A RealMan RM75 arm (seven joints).
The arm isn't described. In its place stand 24 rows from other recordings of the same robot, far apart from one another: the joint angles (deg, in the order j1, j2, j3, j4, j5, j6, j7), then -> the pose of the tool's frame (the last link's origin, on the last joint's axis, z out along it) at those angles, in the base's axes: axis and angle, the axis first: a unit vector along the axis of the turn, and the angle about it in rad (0 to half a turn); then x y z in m.
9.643, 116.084, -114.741, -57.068, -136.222, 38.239, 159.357 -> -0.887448, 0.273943, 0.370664, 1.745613, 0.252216, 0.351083, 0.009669
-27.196, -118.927, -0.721, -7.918, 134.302, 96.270, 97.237 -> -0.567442, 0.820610, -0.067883, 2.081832, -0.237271, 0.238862, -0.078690
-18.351, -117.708, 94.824, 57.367, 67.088, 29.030, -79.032 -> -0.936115, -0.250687, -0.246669, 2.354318, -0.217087, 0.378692, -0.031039
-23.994, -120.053, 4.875, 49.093, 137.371, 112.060, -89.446 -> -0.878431, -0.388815, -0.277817, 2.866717, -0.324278, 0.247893, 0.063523
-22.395, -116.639, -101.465, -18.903, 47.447, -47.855, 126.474 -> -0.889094, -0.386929, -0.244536, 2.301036, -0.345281, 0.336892, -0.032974
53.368, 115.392, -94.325, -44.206, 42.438, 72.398, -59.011 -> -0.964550, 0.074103, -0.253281, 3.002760, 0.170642, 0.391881, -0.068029
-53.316, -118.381, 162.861, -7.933, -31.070, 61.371, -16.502 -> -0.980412, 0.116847, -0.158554, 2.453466, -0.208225, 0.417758, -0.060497
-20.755, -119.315, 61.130, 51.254, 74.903, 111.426, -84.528 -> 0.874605, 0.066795, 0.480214, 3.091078, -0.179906, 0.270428, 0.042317
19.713, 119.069, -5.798, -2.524, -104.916, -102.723, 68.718 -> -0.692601, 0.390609, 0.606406, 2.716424, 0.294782, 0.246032, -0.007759
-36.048, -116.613, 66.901, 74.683, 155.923, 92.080, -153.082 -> -0.868619, -0.462300, 0.178267, 2.650468, -0.217657, 0.372106, 0.053646
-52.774, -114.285, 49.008, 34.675, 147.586, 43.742, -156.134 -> -0.798056, -0.592712, -0.108625, 2.342283, -0.224091, 0.489488, 0.038106
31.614, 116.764, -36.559, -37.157, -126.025, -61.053, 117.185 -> -0.811021, 0.560849, 0.166413, 2.541243, 0.331534, 0.377048, 0.029278
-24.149, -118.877, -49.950, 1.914, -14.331, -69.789, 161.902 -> -0.949304, -0.200328, -0.242261, 2.248107, -0.345045, 0.280784, -0.057034
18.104, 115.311, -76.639, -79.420, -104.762, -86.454, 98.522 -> -0.991647, 0.046579, 0.120277, 2.976469, 0.177058, 0.305057, 0.019788
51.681, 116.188, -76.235, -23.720, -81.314, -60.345, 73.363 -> -0.971310, 0.090964, 0.219731, 2.828574, 0.134594, 0.422111, -0.062724
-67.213, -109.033, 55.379, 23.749, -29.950, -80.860, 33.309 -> -0.867239, -0.475255, 0.148421, 2.908112, -0.158411, 0.440900, 0.005919
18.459, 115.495, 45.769, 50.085, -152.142, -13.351, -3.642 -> -0.965031, 0.231289, 0.123371, 2.360168, 0.246277, 0.310732, -0.127583
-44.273, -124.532, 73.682, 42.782, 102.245, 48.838, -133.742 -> -0.847688, -0.471496, -0.243141, 2.844868, -0.124418, 0.417718, -0.080026
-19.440, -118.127, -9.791, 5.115, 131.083, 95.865, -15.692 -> -0.922654, -0.056857, -0.381415, 2.326915, -0.316617, 0.238348, -0.025997
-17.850, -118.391, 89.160, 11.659, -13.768, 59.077, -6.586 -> -0.878417, -0.374870, -0.296406, 1.631841, -0.387964, 0.308207, 0.026169
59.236, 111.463, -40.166, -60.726, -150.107, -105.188, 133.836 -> -0.938414, 0.342261, -0.047280, 2.883082, 0.120585, 0.421250, 0.100950
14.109, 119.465, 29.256, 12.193, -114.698, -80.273, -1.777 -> -0.893951, 0.241988, 0.377219, 1.726012, 0.344104, 0.256638, -0.018685
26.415, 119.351, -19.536, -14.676, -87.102, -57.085, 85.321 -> -0.636013, 0.628433, 0.447838, 2.330367, 0.368883, 0.339754, 0.008757
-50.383, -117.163, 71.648, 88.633, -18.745, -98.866, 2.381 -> -0.875133, -0.470644, 0.112407, 2.442137, -0.082460, 0.396877, 0.073177
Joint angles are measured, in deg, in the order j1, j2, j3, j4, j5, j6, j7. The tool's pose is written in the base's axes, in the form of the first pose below.
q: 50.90, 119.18, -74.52, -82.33, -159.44, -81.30, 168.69
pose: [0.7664 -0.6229 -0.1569 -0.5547 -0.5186 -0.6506 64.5 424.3 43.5]
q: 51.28, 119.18, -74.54, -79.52, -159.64, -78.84, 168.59
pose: [0.7612 -0.6276 -0.1630 -0.5603 -0.5101 -0.6525 69.2 430.5 38.6]
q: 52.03, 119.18, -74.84, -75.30, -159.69, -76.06, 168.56
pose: [0.7510 -0.6411 -0.1584 -0.5677 -0.5041 -0.6509 76.1 437.3 29.2]
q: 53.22, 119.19, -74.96, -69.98, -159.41, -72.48, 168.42
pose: [0.7396 -0.6544 -0.1576 -0.5786 -0.4984 -0.6456 83.2 445.3 17.7]
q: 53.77, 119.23, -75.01, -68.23, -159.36, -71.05, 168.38
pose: [0.7391 -0.6543 -0.1601 -0.5801 -0.4975 -0.6450 84.1 448.3 13.9]
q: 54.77, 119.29, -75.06, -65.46, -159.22, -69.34, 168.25
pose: [0.7369 -0.6576 -0.1569 -0.5819 -0.4989 -0.6422 85.4 452.0 7.5]
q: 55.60, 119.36, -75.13, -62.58, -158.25, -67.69, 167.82
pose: [0.7323 -0.6634 -0.1537 -0.5900 -0.5055 -0.6296 87.2 454.2 -0.4]
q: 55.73, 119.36, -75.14, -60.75, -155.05, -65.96, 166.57
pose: [0.7304 -0.6617 -0.1694 -0.6119 -0.5236 -0.5928 86.3 454.3 -7.7]
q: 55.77, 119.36, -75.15, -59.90, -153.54, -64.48, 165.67
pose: [0.7352 -0.6525 -0.1835 -0.6174 -0.5329 -0.5787 85.1 455.6 -10.5]
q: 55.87, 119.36, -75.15, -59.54, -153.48, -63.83, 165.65
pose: [0.7362 -0.6497 -0.1894 -0.6179 -0.5313 -0.5796 84.9 456.8 -10.9]
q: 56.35, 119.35, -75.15, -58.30, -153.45, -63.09, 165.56
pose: [0.7352 -0.6513 -0.1879 -0.6182 -0.5305 -0.5800 85.7 458.3 -13.3]
